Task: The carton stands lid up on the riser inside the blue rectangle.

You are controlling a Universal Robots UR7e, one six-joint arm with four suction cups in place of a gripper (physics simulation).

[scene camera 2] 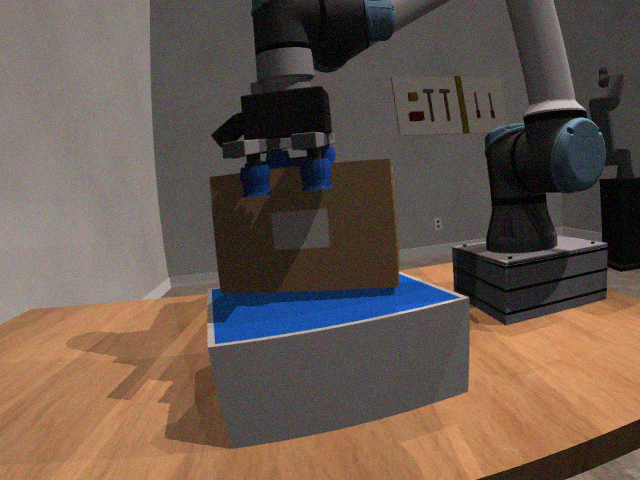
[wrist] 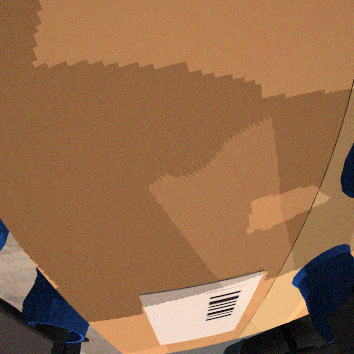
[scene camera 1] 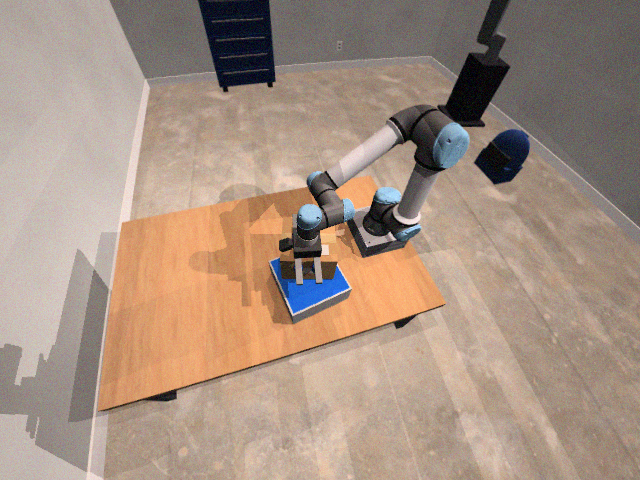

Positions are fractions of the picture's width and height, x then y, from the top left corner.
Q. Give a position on my suction head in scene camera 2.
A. At 0.40,0.38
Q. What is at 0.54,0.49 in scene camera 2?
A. A brown carton.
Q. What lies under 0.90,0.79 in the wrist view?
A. My suction head.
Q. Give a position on a brown carton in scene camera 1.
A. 0.51,0.54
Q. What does my suction head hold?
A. A brown carton.
